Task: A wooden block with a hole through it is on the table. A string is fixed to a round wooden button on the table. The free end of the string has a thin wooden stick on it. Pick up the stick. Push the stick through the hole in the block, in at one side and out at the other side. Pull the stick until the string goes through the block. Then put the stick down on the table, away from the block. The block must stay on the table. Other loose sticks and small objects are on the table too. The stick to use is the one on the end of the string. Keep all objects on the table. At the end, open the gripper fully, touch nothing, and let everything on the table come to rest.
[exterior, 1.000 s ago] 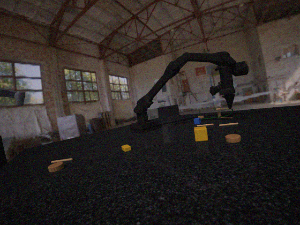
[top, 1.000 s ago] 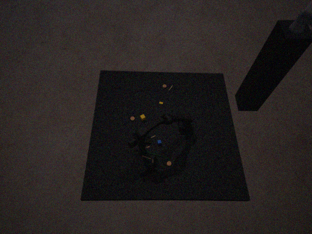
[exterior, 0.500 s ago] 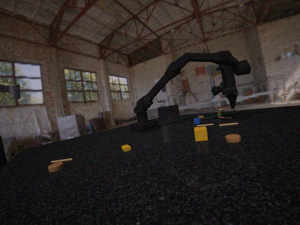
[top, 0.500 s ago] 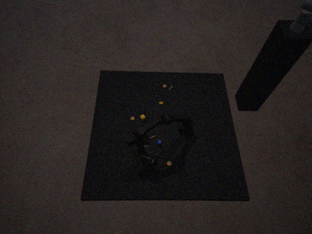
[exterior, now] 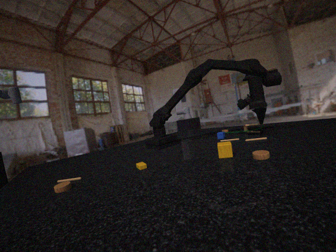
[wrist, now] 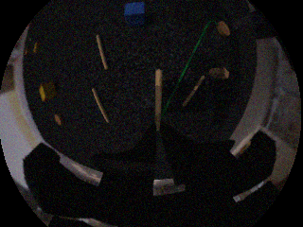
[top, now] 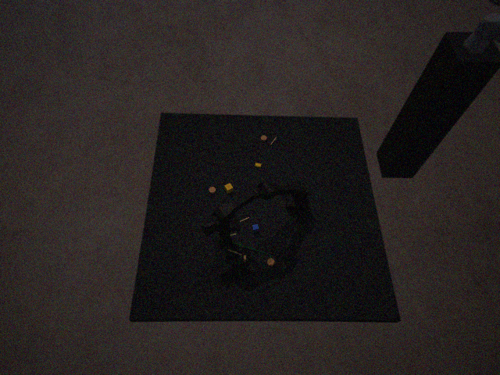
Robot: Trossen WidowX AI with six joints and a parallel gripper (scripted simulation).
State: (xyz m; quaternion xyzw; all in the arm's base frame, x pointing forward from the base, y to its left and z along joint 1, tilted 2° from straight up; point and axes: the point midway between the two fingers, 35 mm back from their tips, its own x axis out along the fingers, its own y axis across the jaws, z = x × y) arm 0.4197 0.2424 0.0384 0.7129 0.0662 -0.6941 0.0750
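My gripper tip is 170 mm past the blue block, 70 mm to the left of it and 30 mm above it. From my gripper tip the other things lie so: round wooden button: 250 mm behind, 120 mm to the left, 40 mm below; then yellow cube: 310 mm to the right, 30 mm below, 20 mm behind; then wooden block: 110 mm to the left, 110 mm behind, 30 mm below.
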